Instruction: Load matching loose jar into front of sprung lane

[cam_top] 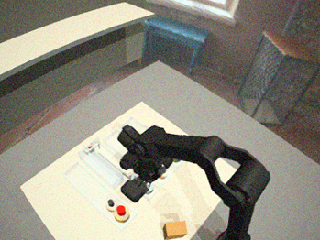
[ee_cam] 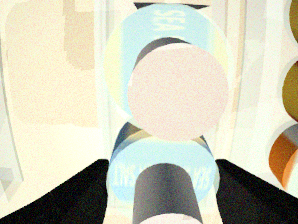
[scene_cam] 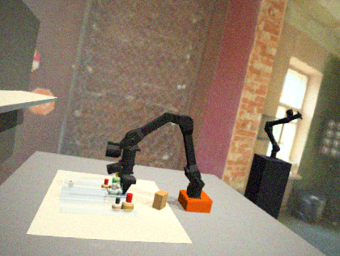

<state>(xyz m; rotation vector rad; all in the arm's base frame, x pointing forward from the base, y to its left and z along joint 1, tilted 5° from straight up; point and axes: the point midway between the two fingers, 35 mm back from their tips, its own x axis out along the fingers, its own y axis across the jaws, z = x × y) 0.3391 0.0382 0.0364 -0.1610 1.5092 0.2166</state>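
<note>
My gripper tip is now 130 mm short of the clear sprung lane, 60 mm to the right of it and 10 mm above it. Round my gripper tip: cardboard box (170 mm behind, 30 mm to the left); red mark (210 mm ahead, 90 mm to the left, 40 mm above).
</note>
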